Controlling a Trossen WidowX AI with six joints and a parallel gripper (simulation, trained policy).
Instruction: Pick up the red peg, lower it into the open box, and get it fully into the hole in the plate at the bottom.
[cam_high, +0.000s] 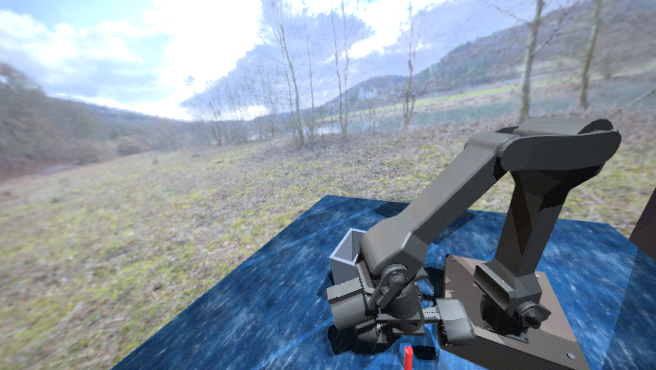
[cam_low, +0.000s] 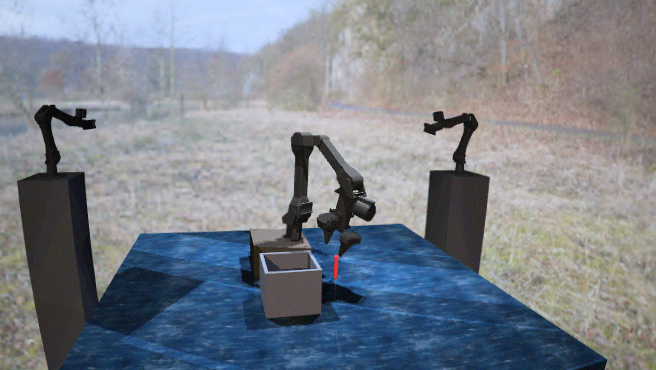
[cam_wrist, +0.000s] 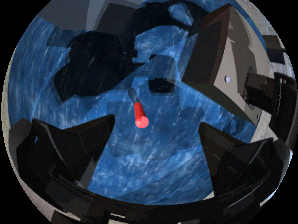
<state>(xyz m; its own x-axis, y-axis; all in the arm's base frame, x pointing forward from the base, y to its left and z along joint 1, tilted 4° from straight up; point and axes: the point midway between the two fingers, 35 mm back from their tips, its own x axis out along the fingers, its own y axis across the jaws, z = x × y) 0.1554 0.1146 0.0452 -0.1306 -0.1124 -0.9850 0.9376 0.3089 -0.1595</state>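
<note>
My gripper tip is 1 cm short of the red peg, 1 cm to the right of it and 6 cm above it. Also, from my gripper tip: plate 18 cm ahead, 18 cm to the right, 5 cm below.
</note>
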